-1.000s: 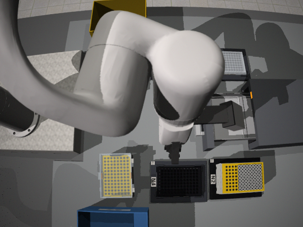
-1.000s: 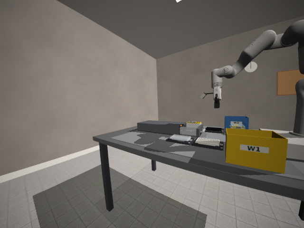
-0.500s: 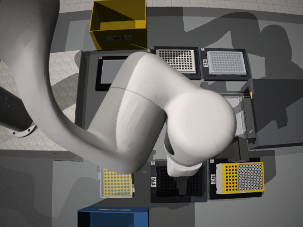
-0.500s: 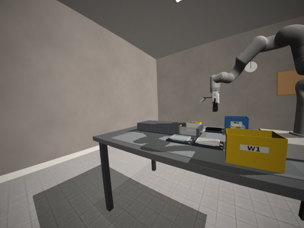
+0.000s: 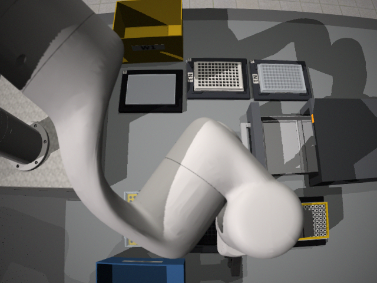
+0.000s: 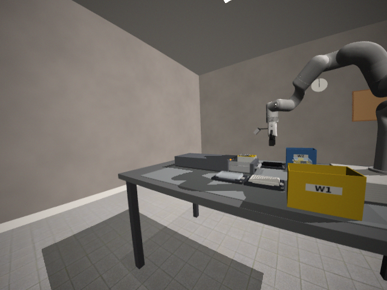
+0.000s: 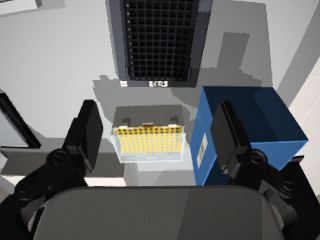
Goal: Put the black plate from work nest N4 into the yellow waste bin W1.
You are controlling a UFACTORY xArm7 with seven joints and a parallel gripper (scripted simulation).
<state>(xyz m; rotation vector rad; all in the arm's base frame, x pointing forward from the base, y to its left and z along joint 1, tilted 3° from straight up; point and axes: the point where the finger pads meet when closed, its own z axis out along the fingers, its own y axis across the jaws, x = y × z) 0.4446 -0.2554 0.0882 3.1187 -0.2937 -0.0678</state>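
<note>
The black plate lies 14 cm below my hand and 1 cm to the right of it. Round my hand: work nest N4: 16 cm below, 1 cm to the right; blue bin: 19 cm behind, 12 cm below, 11 cm to the right; yellow tip rack: 16 cm ahead, 11 cm below, 4 cm to the right.
</note>
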